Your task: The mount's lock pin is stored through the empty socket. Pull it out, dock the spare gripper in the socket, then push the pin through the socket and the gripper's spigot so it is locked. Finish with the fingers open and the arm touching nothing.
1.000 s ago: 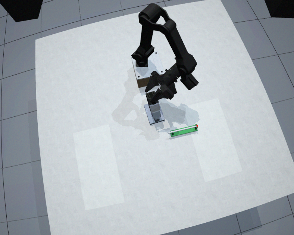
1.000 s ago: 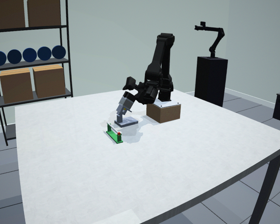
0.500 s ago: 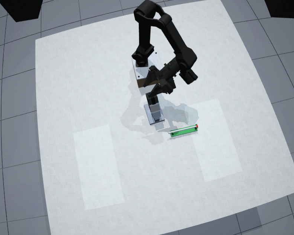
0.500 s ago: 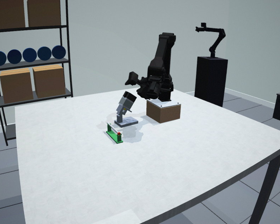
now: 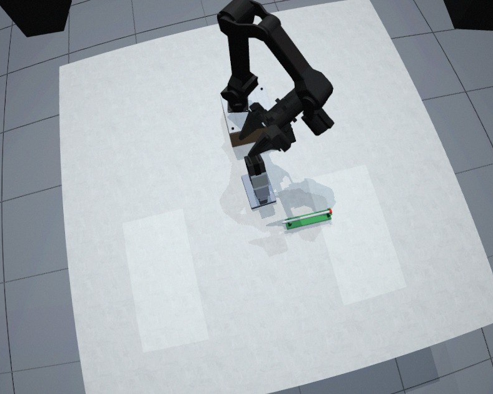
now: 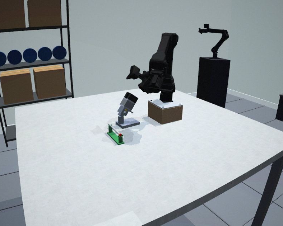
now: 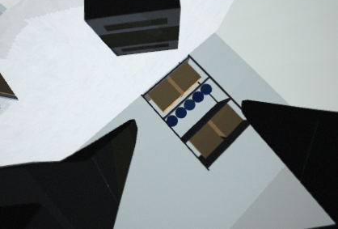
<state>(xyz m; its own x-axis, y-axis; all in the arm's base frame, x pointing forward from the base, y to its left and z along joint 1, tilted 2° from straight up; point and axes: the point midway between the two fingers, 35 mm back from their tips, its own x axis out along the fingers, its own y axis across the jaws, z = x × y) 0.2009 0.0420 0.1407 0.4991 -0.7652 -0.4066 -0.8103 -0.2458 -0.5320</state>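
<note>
The green rack is 140 mm ahead of my gripper tip, 180 mm to the left of it and 210 mm below it. The rest, counted from my gripper tip: grey mount 50 mm ahead, 40 mm to the left, 180 mm below; spare gripper 40 mm ahead, 30 mm to the left, 110 mm below.
</note>
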